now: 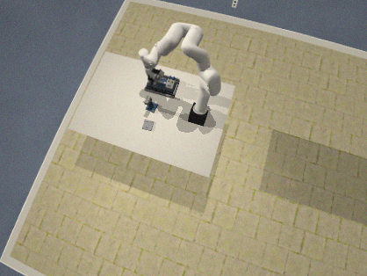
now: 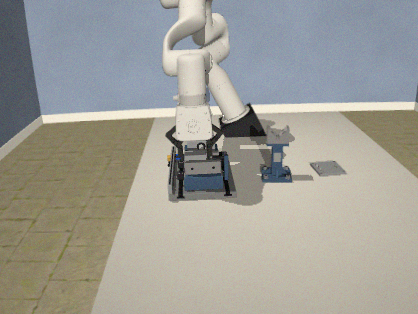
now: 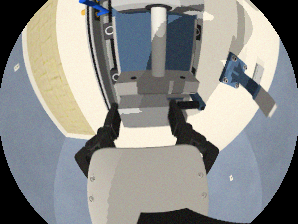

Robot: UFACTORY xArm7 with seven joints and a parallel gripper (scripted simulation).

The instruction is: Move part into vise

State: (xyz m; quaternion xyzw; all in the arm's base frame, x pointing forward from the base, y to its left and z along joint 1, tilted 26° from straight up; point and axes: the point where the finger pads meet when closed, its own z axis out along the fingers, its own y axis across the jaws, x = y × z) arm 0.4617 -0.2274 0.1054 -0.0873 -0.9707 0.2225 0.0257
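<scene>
The part lies 20 mm below my hand. From my hand the other things lie so: V-block post 250 mm to the left, 50 mm below, 10 mm behind; air cylinder 160 mm behind, 50 mm to the left, 30 mm below; infeed plate 430 mm to the left, 100 mm below.
</scene>
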